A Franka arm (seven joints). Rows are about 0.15 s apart.
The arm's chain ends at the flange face. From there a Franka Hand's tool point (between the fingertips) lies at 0.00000 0.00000 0.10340 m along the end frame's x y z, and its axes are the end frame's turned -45 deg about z.
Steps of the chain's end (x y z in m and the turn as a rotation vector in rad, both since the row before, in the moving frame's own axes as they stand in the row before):
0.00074, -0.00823, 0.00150, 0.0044, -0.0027, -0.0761
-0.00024, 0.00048, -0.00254, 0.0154, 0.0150, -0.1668
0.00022, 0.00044, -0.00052, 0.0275, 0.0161, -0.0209
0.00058, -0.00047, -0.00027, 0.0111, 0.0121, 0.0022
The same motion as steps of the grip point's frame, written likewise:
0.00645, -0.00582, 0.00150, 0.0050, 0.0012, -0.0761
0.00170, -0.00004, -0.00256, 0.0003, 0.0215, -0.1668
0.00302, -0.00040, -0.00057, 0.0081, 0.0308, -0.0209
0.00244, 0.00015, -0.00028, -0.0007, 0.0164, 0.0022

